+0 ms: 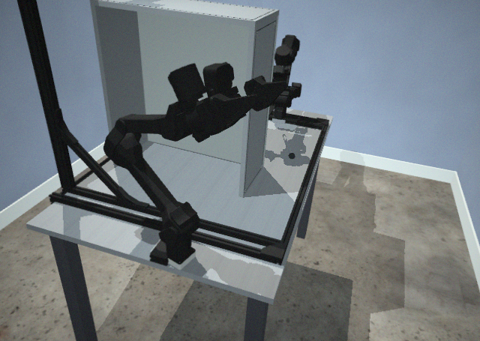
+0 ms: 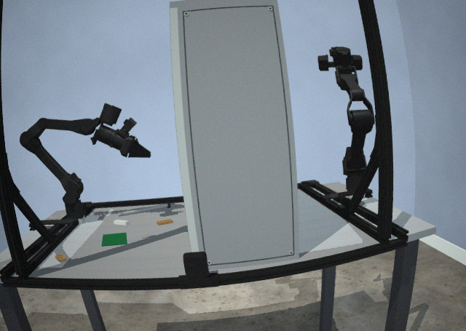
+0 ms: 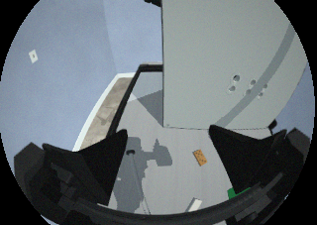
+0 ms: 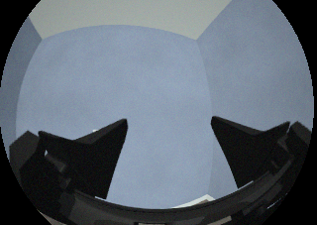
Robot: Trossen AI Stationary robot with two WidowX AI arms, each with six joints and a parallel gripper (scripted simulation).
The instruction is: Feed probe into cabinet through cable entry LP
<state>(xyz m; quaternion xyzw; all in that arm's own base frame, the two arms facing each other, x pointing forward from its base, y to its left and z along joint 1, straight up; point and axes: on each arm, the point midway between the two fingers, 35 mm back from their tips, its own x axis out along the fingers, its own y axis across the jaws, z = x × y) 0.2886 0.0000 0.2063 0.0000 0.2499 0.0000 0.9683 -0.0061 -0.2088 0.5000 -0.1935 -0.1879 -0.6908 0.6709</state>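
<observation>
My left hand is 7 cm short of the rod, 3 cm to the right of it and 22 cm above it. The rest, counted from my left hand: white block 8 cm behind, 9 cm to the left, 22 cm below; then green patch 25 cm behind, 8 cm to the left, 22 cm below; then LP label 24 cm behind, 18 cm to the right, 1 cm below.
</observation>
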